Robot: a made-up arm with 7 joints. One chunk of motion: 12 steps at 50 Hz.
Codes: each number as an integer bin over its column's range. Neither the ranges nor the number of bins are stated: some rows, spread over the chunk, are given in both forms.
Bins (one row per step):
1: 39 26 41 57 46 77 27
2: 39 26 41 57 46 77 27
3: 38 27 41 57 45 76 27
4: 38 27 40 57 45 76 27
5: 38 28 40 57 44 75 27
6: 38 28 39 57 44 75 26
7: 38 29 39 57 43 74 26
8: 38 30 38 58 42 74 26
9: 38 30 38 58 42 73 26
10: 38 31 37 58 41 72 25
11: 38 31 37 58 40 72 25
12: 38 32 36 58 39 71 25
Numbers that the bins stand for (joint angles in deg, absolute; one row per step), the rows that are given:
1: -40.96 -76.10 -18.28 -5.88 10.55 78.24 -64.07
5: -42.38 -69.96 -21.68 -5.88 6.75 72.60 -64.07
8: -42.38 -63.83 -28.47 -3.38 2.95 69.77 -66.09
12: -42.38 -57.69 -35.26 -3.38 -2.74 61.30 -68.11
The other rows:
2: -40.96 -76.10 -18.28 -5.88 10.55 78.24 -64.07
3: -42.38 -73.03 -18.28 -5.88 8.65 75.42 -64.07
4: -42.38 -73.03 -21.68 -5.88 8.65 75.42 -64.07
6: -42.38 -69.96 -25.07 -5.88 6.75 72.60 -66.09
7: -42.38 -66.89 -25.07 -5.88 4.85 69.77 -66.09
9: -42.38 -63.83 -28.47 -3.38 2.95 66.95 -66.09
10: -42.38 -60.76 -31.87 -3.38 1.05 64.12 -68.11
11: -42.38 -60.76 -31.87 -3.38 -0.84 64.12 -68.11

